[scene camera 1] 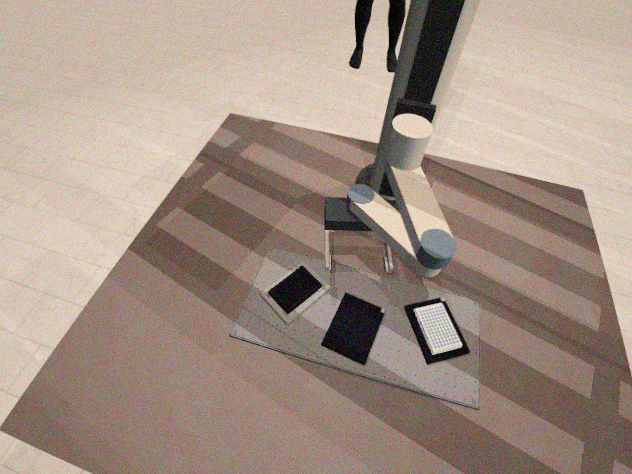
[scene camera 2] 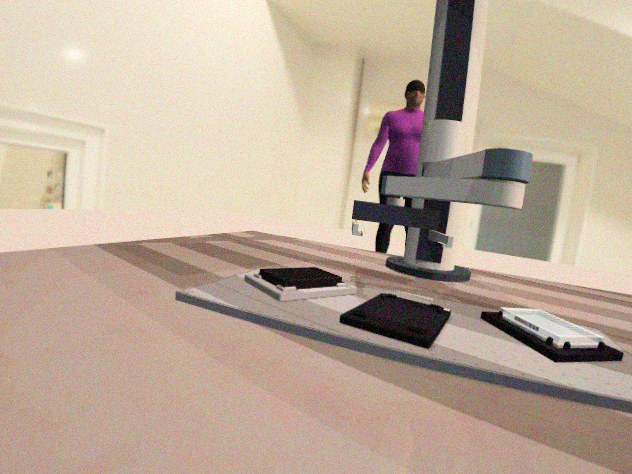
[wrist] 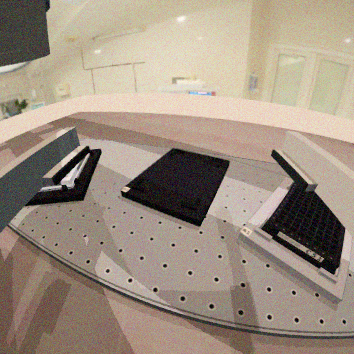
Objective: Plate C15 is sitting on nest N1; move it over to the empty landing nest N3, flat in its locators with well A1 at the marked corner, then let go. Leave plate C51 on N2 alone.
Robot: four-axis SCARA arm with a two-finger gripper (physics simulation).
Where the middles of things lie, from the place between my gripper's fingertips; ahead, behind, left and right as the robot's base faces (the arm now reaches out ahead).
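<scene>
The C15 well plate (scene camera 2: 539, 323) is 5 cm ahead of my hand, 24 cm to the left of it and 9 cm below it. As for the black multi-well plate (scene camera 2: 307, 277), my hand is 5 cm short of it, 16 cm to the left of it and 9 cm above it.
</scene>
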